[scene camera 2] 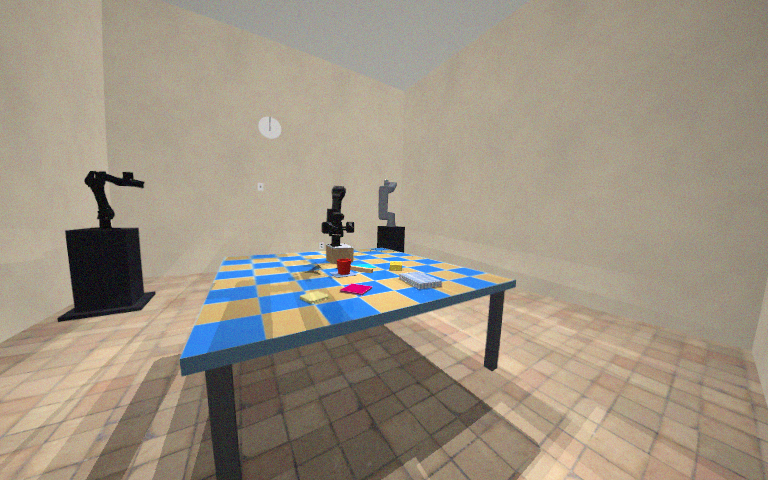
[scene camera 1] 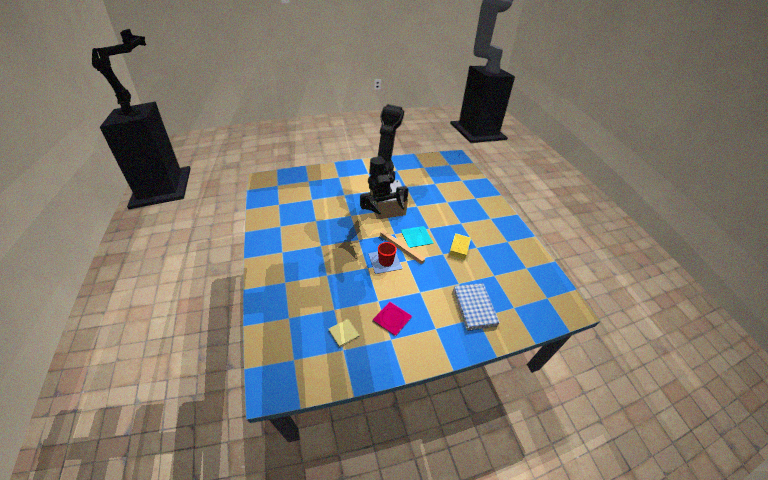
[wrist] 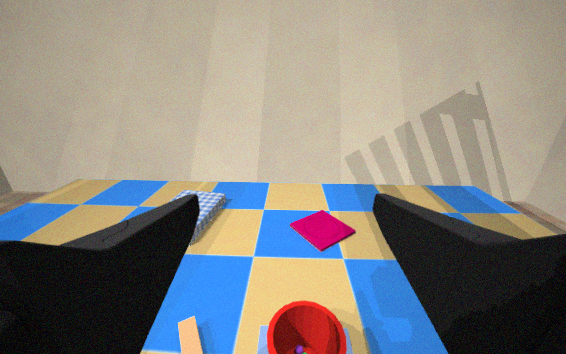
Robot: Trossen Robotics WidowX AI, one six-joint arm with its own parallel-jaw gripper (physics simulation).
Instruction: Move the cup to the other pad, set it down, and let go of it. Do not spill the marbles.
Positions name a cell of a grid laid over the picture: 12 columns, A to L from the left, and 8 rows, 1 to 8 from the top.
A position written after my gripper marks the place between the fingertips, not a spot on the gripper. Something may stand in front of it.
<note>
My gripper (scene camera 1: G4) is open, holding nothing. Also in view: a red cup (wrist: G8).
My gripper also shows in the wrist view (wrist: G5).
</note>
